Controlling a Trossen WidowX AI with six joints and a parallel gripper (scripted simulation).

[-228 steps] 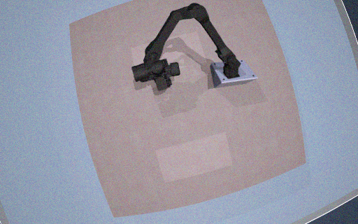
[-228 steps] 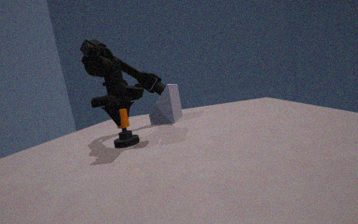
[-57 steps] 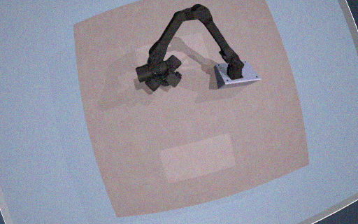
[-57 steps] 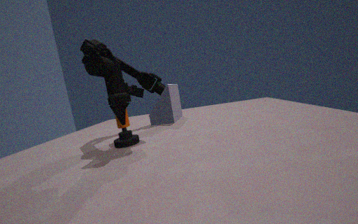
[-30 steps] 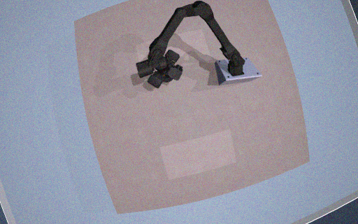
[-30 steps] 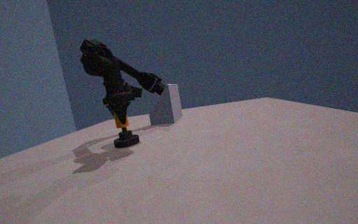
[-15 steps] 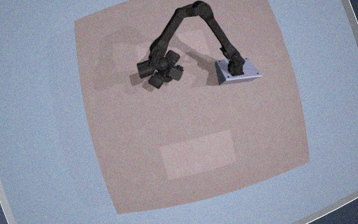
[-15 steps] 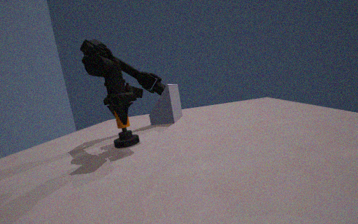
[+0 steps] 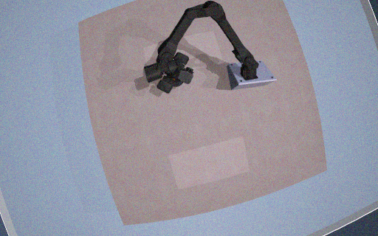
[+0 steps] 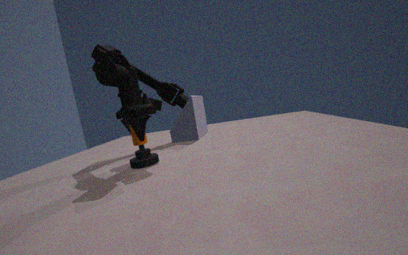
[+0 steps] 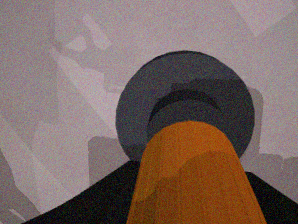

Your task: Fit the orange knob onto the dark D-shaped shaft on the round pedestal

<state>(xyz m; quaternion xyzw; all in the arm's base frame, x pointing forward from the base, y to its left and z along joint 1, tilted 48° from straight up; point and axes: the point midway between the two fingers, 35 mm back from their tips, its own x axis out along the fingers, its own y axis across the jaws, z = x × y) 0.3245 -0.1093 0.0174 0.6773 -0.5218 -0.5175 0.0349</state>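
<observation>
My gripper tip is now 2 cm below the orange knob. Also, from my gripper tip: dark pedestal 4 cm below.
</observation>
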